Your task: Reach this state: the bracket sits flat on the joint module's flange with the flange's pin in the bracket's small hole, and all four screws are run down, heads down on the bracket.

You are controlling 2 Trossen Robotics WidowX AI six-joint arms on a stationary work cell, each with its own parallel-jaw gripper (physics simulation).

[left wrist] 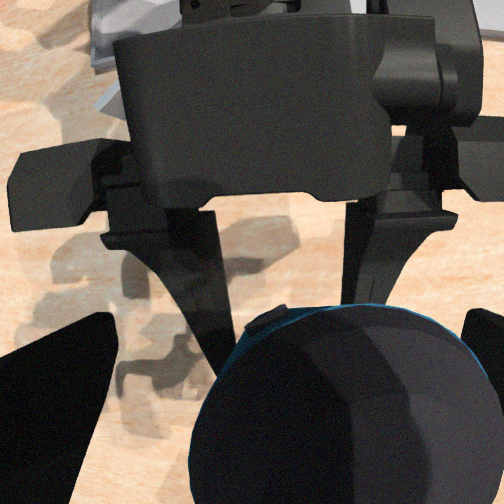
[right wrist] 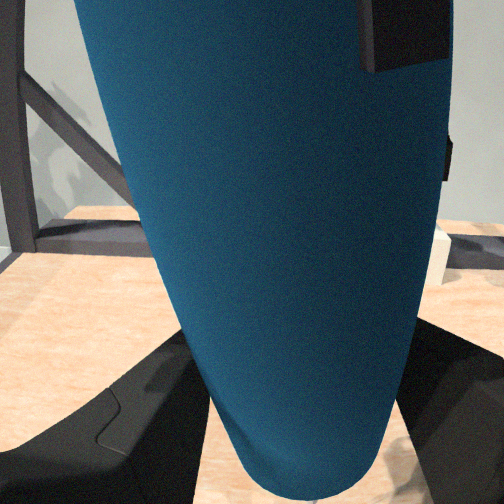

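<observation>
The joint module (right wrist: 290, 240) is a blue cylinder that fills the right wrist view. My right gripper (right wrist: 300, 410) is shut on it, with one dark finger on each side of its lower end. In the left wrist view I see the module's round dark end face (left wrist: 350, 410) with a thin blue rim. The right gripper (left wrist: 295, 295) stands behind it, clamped on its sides. My left gripper (left wrist: 287, 330) is open, its fingers wide apart on either side of the module and not touching it. The bracket and the screws are not in view.
A pale grey part (left wrist: 130, 30) lies at the top left of the left wrist view, mostly hidden; I cannot tell what it is. Dark frame struts (right wrist: 55, 150) stand at the back left. A small white block (right wrist: 437, 255) sits behind the module.
</observation>
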